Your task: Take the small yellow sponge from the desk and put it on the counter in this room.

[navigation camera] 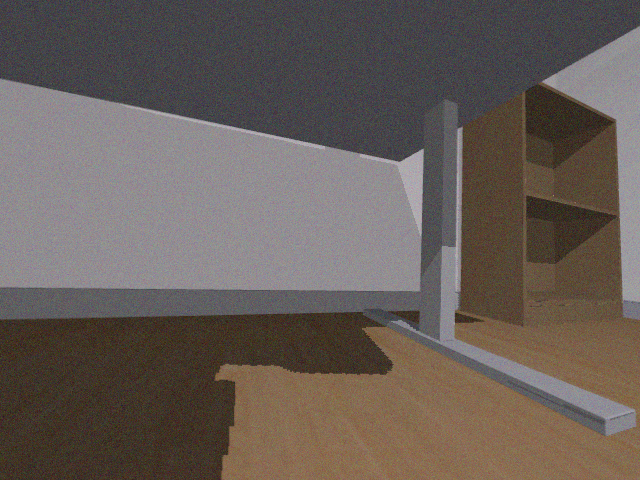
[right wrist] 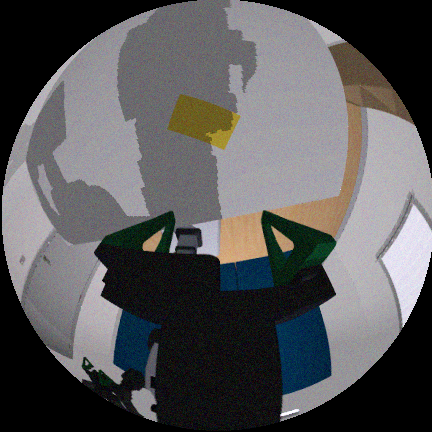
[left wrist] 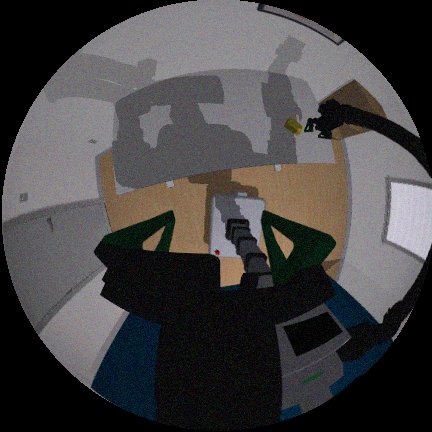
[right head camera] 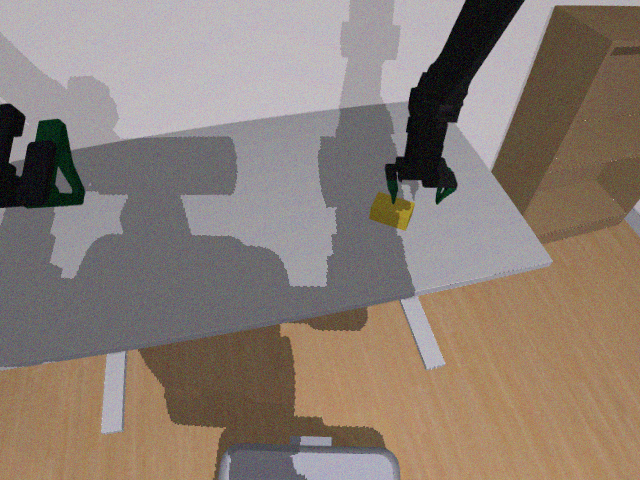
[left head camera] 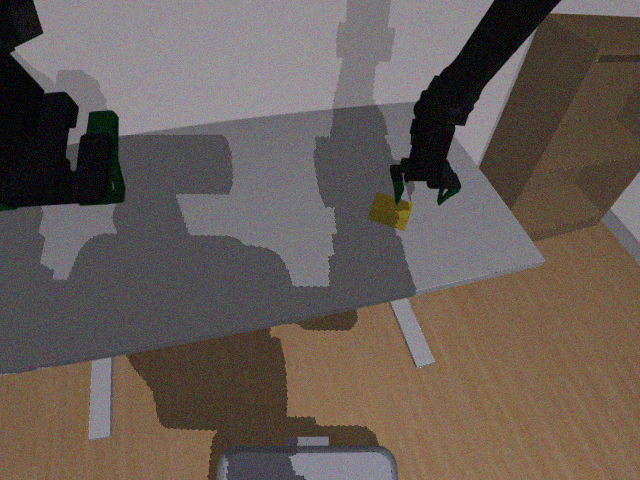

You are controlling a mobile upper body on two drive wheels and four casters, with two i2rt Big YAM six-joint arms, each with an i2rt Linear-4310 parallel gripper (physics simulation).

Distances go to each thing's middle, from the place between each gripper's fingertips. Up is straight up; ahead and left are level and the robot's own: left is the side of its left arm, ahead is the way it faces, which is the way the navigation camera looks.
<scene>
My right hand is 100 mm short of the small yellow sponge point(right head camera: 398, 215), 20 mm to the right of it and 130 mm above it.
The small yellow sponge is 520 mm below my left hand, 480 mm ahead of it and 430 mm to the right of it.
</scene>
